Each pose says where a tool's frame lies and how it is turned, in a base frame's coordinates. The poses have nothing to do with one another.
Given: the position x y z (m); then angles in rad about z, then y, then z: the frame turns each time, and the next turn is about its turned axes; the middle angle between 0 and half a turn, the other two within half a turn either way.
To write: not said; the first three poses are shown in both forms.
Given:
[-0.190 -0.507 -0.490 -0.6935 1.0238 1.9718]
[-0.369 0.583 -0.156 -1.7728 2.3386 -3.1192]
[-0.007 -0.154 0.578 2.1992 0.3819 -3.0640]
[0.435 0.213 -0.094 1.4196 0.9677 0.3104]
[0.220 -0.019 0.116 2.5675 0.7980 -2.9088]
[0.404 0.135 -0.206 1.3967 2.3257 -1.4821]
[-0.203 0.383 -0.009 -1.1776 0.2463 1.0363]
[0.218 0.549 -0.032 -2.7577 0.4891 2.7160]
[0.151 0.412 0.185 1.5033 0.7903 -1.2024]
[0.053 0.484 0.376 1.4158 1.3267 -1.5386]
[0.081 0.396 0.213 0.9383 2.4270 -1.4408]
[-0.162 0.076 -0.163 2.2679 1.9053 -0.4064]
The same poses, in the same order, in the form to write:
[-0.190 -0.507 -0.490 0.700 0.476 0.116 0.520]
[-0.369 0.583 -0.156 0.300 0.574 -0.720 0.250]
[-0.007 -0.154 0.578 0.891 -0.093 -0.166 -0.411]
[0.435 0.213 -0.094 0.574 -0.245 0.395 0.674]
[0.220 -0.019 0.116 0.908 -0.153 -0.357 -0.156]
[0.404 0.135 -0.206 0.396 -0.910 0.120 -0.017]
[-0.203 0.383 -0.009 0.990 0.110 0.055 -0.070]
[0.218 0.549 -0.032 0.970 0.095 -0.223 -0.020]
[0.151 0.412 0.185 0.913 -0.376 0.083 0.138]
[0.053 0.484 0.376 0.786 -0.613 0.058 -0.048]
[0.081 0.396 0.213 0.339 -0.870 0.349 -0.087]
[-0.162 0.076 -0.163 0.346 -0.793 0.189 0.465]

